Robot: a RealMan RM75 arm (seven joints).
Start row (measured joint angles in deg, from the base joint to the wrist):
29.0, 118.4, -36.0, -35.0, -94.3, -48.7, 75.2
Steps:
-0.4, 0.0, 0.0, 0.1, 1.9, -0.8, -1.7
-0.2, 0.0, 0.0, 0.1, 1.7, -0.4, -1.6
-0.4, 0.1, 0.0, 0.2, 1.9, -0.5, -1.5
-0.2, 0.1, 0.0, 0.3, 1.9, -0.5, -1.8
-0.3, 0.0, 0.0, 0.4, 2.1, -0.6, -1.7
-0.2, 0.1, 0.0, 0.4, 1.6, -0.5, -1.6
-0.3, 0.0, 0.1, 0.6, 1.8, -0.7, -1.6
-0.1, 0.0, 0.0, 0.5, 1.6, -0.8, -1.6
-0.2, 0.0, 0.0, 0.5, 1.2, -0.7, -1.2
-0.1, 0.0, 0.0, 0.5, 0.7, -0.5, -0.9
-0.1, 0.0, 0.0, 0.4, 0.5, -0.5, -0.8
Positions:
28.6, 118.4, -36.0, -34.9, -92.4, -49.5, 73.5
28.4, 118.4, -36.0, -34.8, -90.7, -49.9, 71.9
28.0, 118.5, -36.0, -34.6, -88.8, -50.4, 70.4
27.8, 118.6, -36.0, -34.3, -86.9, -50.9, 68.6
27.5, 118.6, -36.0, -33.9, -84.8, -51.5, 66.9
27.3, 118.7, -36.0, -33.5, -83.2, -52.0, 65.3
27.0, 118.7, -35.9, -32.9, -81.4, -52.7, 63.7
26.9, 118.7, -35.9, -32.4, -79.8, -53.5, 62.1
26.7, 118.7, -35.9, -31.9, -78.6, -54.2, 60.9
26.6, 118.7, -35.9, -31.4, -77.9, -54.7, 60.0
26.5, 118.7, -35.9, -31.0, -77.4, -55.2, 59.2

